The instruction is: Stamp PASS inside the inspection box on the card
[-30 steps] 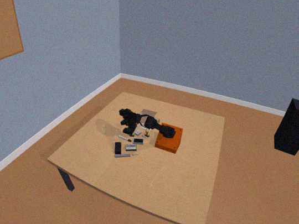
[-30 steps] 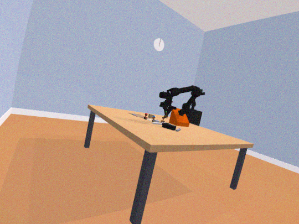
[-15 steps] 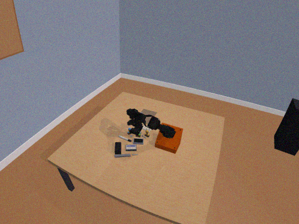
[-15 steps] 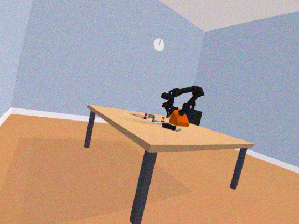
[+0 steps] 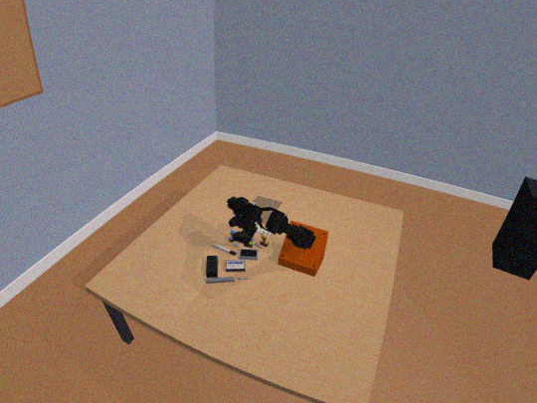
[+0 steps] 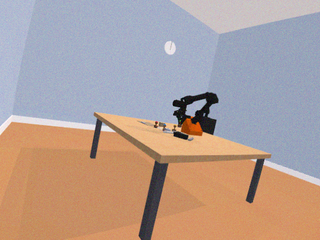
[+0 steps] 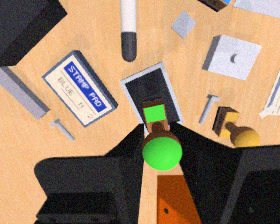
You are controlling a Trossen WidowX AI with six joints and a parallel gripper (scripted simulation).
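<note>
My gripper tip is now 80 mm above the ink pad. From my gripper tip the other things lie so: white marker 100 mm ahead, 40 mm to the left, 80 mm below; then yellow-knobbed stamp 20 mm behind, 110 mm to the right, 60 mm below; then grey block 60 mm ahead, 90 mm to the right, 70 mm below.
</note>
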